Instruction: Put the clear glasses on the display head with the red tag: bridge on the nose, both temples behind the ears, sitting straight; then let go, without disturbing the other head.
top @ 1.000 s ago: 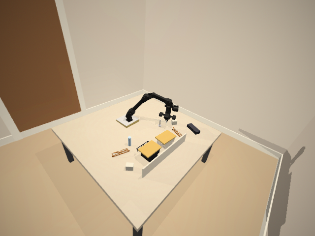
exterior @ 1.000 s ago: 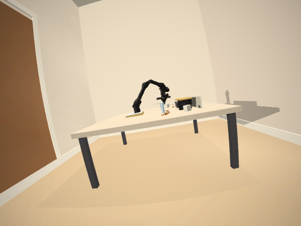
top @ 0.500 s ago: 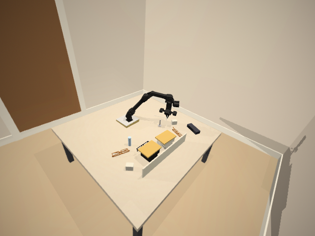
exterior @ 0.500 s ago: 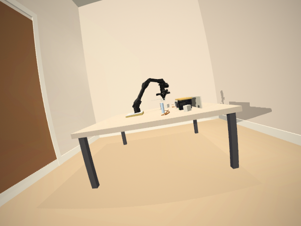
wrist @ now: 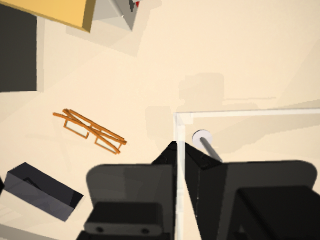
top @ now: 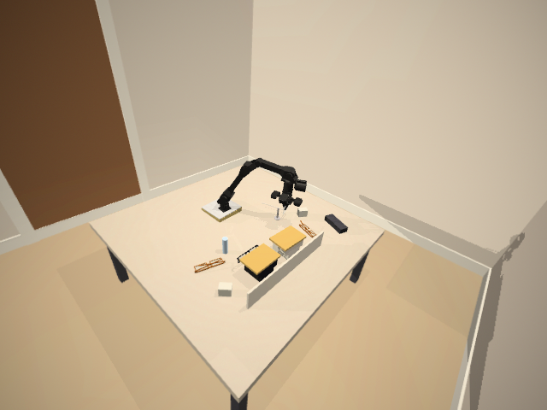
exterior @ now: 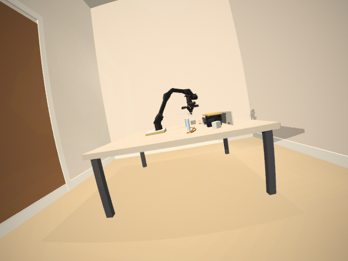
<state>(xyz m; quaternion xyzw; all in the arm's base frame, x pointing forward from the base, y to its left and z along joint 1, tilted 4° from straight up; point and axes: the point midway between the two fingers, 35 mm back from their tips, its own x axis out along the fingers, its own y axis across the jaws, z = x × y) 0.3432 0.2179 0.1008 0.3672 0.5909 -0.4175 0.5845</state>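
Now: gripper tip 100 mm above the clear stand, 80 mm past it and 20 mm to the right of it. Round my gripper tip: grey panel (290 mm ahead, 250 mm to the right, 70 mm below); pale display head (150 mm to the right, 150 mm ahead, 70 mm below); dark case (280 mm to the left, 210 mm ahead, 110 mm below).
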